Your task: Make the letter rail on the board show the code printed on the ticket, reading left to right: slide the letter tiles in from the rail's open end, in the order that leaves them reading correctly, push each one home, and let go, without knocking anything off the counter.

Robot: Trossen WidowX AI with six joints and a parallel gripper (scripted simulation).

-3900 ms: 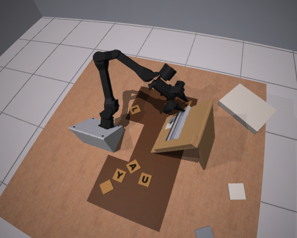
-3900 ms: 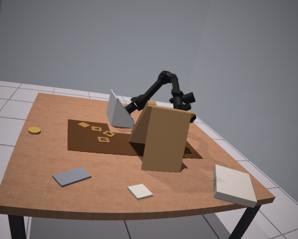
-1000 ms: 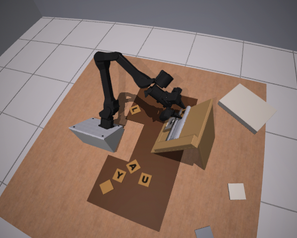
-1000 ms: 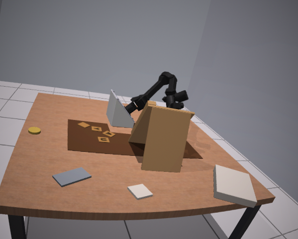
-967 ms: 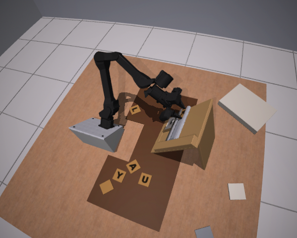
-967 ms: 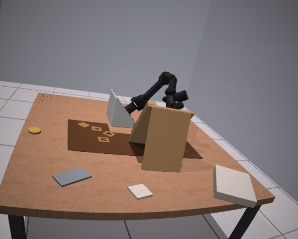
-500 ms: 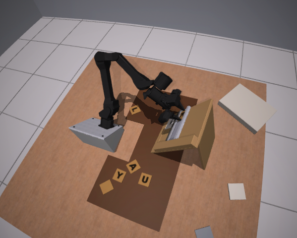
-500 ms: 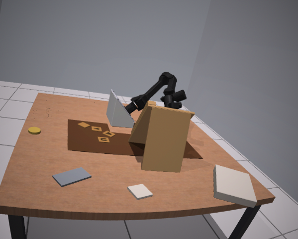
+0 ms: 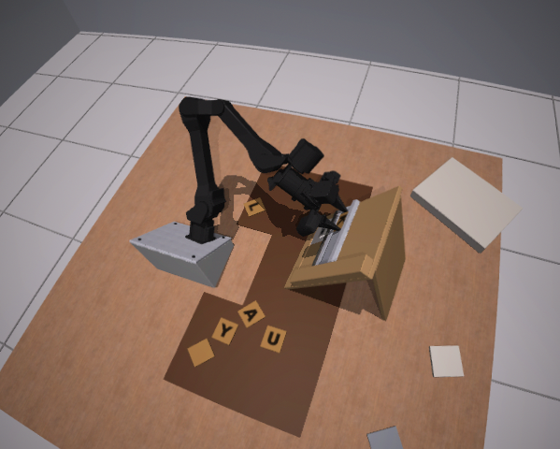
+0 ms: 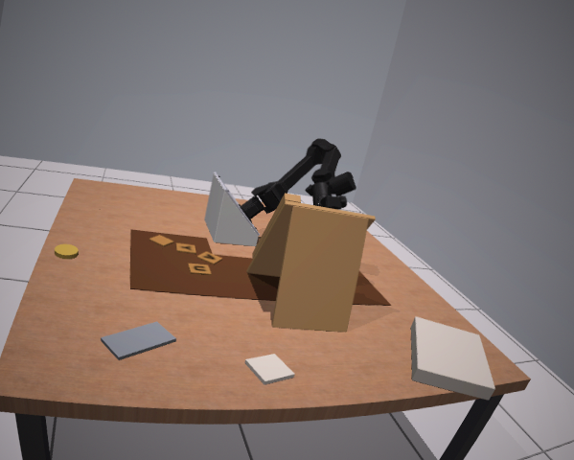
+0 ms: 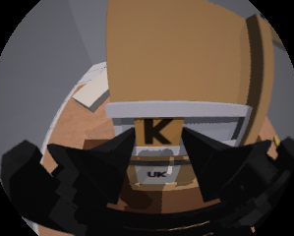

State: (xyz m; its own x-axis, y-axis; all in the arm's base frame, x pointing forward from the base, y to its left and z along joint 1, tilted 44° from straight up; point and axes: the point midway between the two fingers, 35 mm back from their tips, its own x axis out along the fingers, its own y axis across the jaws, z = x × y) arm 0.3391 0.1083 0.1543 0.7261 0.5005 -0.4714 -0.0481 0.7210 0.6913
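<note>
The white ticket is 5 cm behind my gripper tip, 1 cm to the right of it and 8 cm below it. Round my gripper tip: dark brown mat (16 cm behind, 16 cm to the right, 15 cm below); then small white pad (38 cm ahead, 19 cm to the right, 15 cm below); then white slab (31 cm ahead, 31 cm to the left, 14 cm below).
</note>
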